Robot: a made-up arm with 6 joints.
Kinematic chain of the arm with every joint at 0, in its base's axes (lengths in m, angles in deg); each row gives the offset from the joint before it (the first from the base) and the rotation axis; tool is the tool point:
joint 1: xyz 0 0 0.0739 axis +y
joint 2: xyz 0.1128 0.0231 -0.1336 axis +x
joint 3: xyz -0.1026 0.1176 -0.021 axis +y
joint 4: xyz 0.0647 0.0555 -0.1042 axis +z
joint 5: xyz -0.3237 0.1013 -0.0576 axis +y
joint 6: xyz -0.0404 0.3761 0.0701 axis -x
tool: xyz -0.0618 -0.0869 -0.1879
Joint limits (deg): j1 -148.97..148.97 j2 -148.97..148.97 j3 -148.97..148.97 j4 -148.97..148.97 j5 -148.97..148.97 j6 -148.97..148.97
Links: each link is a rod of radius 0.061 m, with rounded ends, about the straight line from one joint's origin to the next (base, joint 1, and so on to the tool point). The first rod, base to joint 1, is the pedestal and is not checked.
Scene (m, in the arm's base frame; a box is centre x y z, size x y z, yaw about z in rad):
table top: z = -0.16
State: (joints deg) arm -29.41 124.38 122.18 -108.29 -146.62 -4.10
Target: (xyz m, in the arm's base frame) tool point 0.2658 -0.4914 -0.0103
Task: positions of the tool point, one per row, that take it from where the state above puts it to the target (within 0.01 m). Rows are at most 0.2 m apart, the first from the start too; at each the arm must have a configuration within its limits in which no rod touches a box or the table.
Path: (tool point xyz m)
1: -0.4733 0.0732 0.1523
2: -0.4714 -0.0870 0.1560
3: -0.4252 -0.2416 0.1386
4: -0.3362 -0.3755 0.1075
5: -0.2103 -0.4757 0.0703
6: -0.0583 -0.5317 0.0349
7: 0.1058 -0.5374 0.0069
8: 0.2658 -0.4914 -0.0103

